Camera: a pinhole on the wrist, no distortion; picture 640 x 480 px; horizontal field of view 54.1 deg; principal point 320.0 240.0 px. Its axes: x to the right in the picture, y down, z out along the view. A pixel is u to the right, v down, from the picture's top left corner.
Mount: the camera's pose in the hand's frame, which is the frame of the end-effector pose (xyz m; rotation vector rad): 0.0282 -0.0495 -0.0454 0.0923 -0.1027 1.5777
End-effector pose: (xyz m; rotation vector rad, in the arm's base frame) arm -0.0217 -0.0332 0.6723 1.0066 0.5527 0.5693
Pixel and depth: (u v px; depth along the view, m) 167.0 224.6 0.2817
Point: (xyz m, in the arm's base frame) 0.1806 -0.2132 0.6272
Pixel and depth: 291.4 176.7 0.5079
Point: 0.3610 -0.3193 0.7341
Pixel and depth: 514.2 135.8 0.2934
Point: 0.2019 -0.1400 0.7741
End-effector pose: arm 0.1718 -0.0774 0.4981 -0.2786 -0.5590 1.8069
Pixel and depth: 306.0 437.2 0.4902
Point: 0.1118 -0.2741 0.9243
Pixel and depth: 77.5 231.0 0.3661
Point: 0.2201 -0.0642 0.8778
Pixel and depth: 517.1 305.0 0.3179
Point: 0.0361 -0.1522 0.7343
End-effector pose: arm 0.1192 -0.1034 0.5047 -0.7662 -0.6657 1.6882
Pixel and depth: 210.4 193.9 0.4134
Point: -0.0621 -0.0242 0.8518
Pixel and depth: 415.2 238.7 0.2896
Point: -0.0518 -0.0787 0.6886
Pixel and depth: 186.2 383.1 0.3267
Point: 0.0160 -0.1248 0.8037
